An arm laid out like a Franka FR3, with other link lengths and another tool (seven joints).
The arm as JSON. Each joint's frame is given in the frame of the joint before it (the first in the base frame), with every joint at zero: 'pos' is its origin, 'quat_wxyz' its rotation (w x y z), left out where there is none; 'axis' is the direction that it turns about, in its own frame. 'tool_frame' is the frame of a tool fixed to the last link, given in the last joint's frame.
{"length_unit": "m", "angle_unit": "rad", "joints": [
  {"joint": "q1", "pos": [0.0, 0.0, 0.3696], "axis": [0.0, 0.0, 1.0]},
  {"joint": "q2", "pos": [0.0, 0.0, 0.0], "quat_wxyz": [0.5, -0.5, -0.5, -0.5], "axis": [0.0, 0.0, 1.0]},
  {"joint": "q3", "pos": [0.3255, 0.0, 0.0], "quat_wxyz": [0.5, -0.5, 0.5, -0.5], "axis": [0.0, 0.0, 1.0]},
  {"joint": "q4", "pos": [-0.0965, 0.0, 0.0], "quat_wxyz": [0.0, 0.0, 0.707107, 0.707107], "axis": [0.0, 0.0, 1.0]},
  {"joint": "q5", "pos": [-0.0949, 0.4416, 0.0], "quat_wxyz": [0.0, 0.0, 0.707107, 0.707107], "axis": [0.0, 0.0, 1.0]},
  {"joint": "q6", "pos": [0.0, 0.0, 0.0], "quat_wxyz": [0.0, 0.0, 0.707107, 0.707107], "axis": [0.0, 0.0, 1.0]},
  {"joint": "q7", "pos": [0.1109, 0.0, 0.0], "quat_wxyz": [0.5, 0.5, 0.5, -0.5], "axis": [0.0, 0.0, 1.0]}
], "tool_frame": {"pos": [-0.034, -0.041, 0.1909], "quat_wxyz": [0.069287, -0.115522, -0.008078, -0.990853]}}
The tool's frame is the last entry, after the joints.
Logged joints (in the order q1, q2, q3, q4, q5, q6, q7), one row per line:
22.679, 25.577, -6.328, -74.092, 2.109, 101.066, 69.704
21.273, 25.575, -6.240, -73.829, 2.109, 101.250, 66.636
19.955, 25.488, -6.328, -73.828, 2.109, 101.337, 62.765
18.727, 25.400, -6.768, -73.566, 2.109, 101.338, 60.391
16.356, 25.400, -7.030, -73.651, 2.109, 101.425, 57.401
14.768, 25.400, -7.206, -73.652, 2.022, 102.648, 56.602
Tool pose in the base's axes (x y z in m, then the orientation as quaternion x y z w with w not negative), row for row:
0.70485, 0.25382, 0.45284, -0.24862, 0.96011, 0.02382, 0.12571
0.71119, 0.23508, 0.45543, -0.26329, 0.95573, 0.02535, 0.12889
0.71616, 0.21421, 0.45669, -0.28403, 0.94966, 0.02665, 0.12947
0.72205, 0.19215, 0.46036, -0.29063, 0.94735, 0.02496, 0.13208
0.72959, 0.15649, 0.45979, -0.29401, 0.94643, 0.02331, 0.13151
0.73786, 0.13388, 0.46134, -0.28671, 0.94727, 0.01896, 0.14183
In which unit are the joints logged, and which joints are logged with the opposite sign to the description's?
The joints are logged in degrees. Opposite sign: none.
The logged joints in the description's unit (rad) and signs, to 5 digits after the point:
0.39582, 0.44640, -0.11044, -1.29315, 0.03681, 1.76393, 1.21656
0.37128, 0.44637, -0.10891, -1.28856, 0.03681, 1.76715, 1.16302
0.34828, 0.44485, -0.11044, -1.28854, 0.03681, 1.76866, 1.09546
0.32685, 0.44331, -0.11812, -1.28397, 0.03681, 1.76868, 1.05402
0.28547, 0.44331, -0.12270, -1.28545, 0.03681, 1.77020, 1.00184
0.25775, 0.44331, -0.12577, -1.28547, 0.03529, 1.79155, 0.98789

